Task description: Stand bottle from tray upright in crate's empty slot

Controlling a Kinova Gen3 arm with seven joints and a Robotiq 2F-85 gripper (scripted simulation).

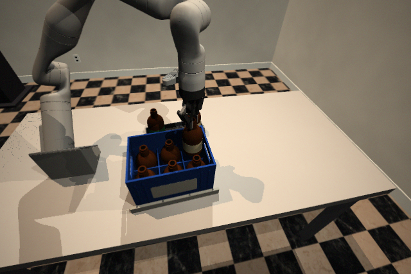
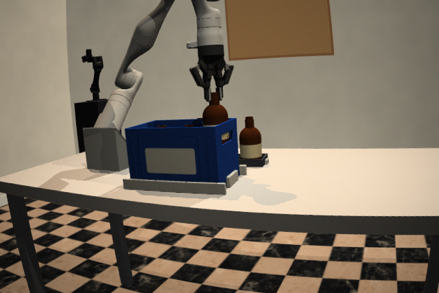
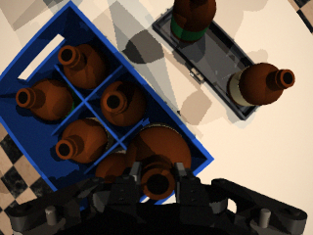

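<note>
Right now the crate is 170 mm below my hand, 80 mm behind it and 50 mm to the right of it. The rest, counted from my hand: dark tray: 240 mm below, 190 mm to the left, 60 mm behind.
</note>
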